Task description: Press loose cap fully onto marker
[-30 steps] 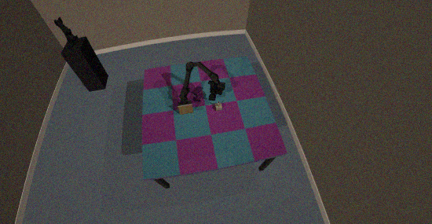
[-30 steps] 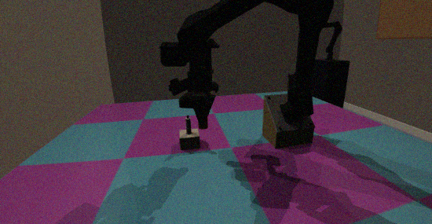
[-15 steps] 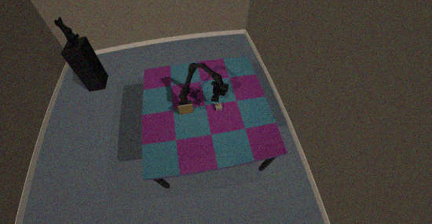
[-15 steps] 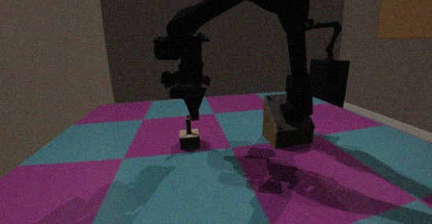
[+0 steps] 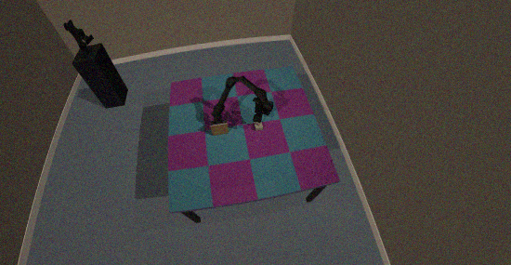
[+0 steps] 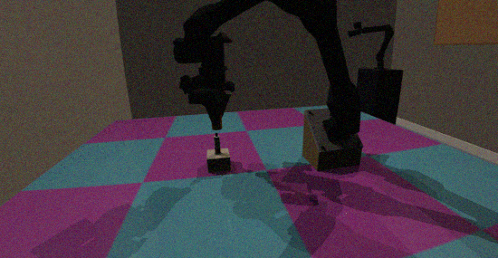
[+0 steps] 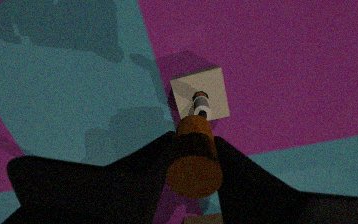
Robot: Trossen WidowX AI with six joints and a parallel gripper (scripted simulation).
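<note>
Now: the holder block 10 mm to the right of my gripper tip and 110 mm below it. The rest, counted from my gripper tip: orange cap (10 mm above).
</note>
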